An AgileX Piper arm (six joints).
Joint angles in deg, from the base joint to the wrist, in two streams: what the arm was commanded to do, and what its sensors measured. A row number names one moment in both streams.
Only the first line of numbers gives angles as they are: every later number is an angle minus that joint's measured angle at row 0.
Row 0, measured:
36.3, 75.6, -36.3, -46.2, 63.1, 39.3
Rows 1 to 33, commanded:
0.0, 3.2, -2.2, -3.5, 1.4, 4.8
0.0, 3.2, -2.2, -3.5, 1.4, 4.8
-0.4, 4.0, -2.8, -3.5, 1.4, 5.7
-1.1, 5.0, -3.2, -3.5, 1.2, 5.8
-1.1, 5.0, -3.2, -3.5, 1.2, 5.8
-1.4, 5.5, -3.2, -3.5, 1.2, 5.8
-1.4, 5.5, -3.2, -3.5, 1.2, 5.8
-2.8, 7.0, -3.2, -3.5, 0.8, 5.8
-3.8, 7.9, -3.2, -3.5, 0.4, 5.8
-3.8, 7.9, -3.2, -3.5, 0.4, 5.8
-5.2, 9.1, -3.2, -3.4, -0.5, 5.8
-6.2, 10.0, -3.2, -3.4, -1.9, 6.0
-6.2, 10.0, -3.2, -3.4, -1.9, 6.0
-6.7, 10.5, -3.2, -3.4, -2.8, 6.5
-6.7, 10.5, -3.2, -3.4, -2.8, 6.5
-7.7, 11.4, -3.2, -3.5, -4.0, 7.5
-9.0, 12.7, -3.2, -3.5, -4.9, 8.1
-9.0, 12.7, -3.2, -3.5, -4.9, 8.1
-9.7, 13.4, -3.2, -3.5, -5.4, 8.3
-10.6, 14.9, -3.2, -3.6, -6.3, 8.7
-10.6, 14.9, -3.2, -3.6, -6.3, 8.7
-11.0, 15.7, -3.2, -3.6, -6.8, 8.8
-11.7, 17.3, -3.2, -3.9, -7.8, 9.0
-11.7, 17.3, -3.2, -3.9, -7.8, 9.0
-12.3, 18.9, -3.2, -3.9, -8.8, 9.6
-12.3, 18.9, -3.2, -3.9, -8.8, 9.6
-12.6, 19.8, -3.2, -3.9, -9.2, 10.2
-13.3, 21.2, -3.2, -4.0, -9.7, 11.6
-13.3, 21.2, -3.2, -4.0, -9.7, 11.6
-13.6, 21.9, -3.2, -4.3, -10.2, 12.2
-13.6, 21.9, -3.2, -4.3, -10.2, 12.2
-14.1, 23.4, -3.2, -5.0, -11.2, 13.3
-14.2, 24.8, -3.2, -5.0, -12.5, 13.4
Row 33, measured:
-13.7, 23.1, -3.1, -1.3, -13.9, 12.3
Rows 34 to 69, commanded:
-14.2, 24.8, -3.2, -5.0, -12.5, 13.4
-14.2, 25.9, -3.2, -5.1, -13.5, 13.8
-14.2, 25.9, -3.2, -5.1, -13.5, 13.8
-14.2, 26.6, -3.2, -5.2, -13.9, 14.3
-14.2, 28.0, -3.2, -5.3, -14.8, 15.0
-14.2, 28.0, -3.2, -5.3, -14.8, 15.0
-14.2, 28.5, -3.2, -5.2, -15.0, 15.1
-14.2, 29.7, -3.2, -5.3, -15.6, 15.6
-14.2, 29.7, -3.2, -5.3, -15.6, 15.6
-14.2, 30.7, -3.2, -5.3, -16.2, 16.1
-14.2, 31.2, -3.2, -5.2, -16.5, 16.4
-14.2, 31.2, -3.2, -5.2, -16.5, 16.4
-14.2, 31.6, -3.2, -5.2, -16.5, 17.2
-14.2, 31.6, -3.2, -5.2, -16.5, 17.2
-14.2, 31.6, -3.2, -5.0, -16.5, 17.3
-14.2, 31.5, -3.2, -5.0, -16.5, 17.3
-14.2, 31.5, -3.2, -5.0, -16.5, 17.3
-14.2, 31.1, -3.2, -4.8, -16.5, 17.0
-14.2, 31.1, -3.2, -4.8, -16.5, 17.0
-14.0, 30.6, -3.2, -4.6, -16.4, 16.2
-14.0, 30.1, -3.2, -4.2, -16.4, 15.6
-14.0, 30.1, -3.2, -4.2, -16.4, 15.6
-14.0, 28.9, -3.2, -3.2, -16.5, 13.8
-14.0, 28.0, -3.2, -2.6, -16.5, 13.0
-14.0, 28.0, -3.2, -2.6, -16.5, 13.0
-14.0, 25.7, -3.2, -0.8, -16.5, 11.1
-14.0, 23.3, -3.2, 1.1, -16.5, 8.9
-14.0, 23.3, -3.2, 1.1, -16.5, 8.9
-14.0, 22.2, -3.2, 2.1, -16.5, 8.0
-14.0, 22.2, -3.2, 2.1, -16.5, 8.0
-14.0, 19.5, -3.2, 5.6, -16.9, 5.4
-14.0, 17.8, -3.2, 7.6, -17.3, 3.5
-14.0, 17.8, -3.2, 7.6, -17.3, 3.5
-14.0, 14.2, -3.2, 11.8, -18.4, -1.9
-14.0, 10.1, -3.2, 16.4, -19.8, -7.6
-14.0, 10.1, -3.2, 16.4, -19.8, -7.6
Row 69, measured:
-14.0, 15.0, -3.1, 10.5, -18.3, 0.4
